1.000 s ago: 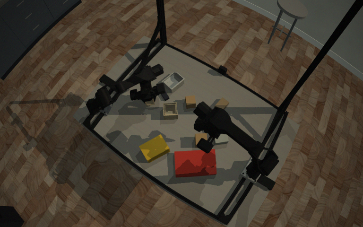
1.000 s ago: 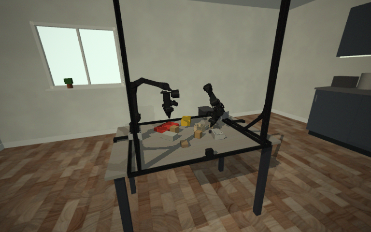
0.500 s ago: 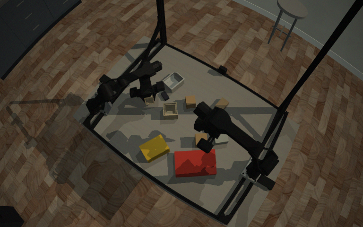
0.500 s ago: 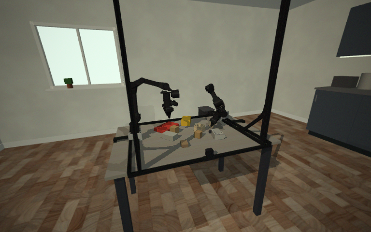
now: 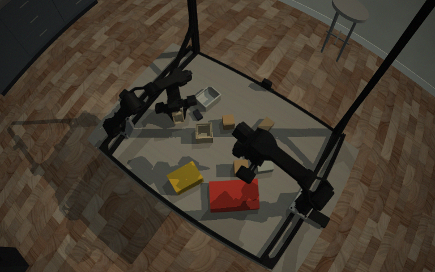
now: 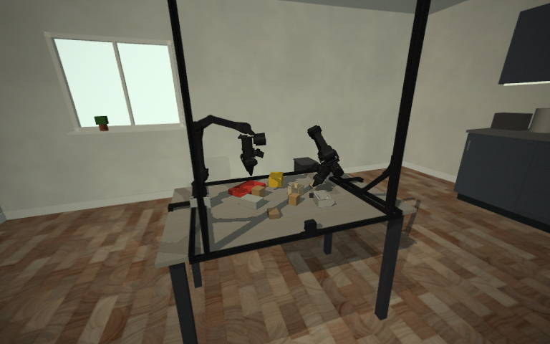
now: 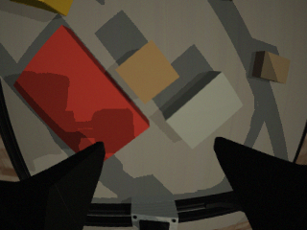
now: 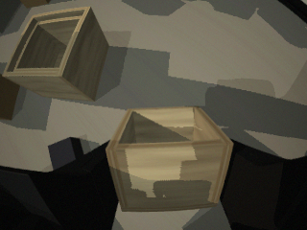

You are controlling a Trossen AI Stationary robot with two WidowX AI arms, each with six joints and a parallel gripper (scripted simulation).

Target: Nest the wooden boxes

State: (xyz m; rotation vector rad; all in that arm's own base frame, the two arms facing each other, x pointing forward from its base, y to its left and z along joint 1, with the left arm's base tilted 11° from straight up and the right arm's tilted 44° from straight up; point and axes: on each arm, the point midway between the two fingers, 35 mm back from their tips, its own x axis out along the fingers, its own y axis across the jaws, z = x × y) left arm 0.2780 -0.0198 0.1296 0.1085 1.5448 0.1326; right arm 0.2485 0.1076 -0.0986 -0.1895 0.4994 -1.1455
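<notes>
Now: the dark block 70 mm to the left of my right hand, 60 mm below it and 60 mm behind it. The rest, counted from my right hand: grey block: 430 mm to the left, 50 mm below, 20 mm ahead; yellow block: 240 mm ahead, 160 mm to the left, 30 mm below; white tray: 150 mm behind, 70 mm to the left, 40 mm below.
</notes>
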